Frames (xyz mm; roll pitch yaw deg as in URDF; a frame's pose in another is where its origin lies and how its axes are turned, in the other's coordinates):
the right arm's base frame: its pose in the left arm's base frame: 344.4 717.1 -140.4 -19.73 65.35 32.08
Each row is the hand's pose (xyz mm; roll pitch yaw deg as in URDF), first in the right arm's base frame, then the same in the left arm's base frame.
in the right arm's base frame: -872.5 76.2 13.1 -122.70 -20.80 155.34
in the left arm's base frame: -14.7 581.9 647.0 -43.26 -58.94 141.34
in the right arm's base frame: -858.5 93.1 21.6 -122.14 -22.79 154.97
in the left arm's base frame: -17.9 602.0 635.2 -39.49 -58.91 137.43
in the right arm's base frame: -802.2 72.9 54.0 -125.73 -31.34 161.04
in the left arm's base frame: 35.0 625.7 599.6 -24.13 -64.06 119.08
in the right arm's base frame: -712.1 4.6 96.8 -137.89 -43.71 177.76
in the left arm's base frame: 142.1 634.0 544.2 14.71 -67.48 74.82
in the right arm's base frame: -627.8 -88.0 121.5 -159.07 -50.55 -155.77
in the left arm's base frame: 255.7 612.2 490.3 50.27 -60.05 33.83
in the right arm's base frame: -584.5 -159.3 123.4 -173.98 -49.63 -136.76
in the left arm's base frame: 326.2 577.9 461.7 64.13 -52.23 16.89
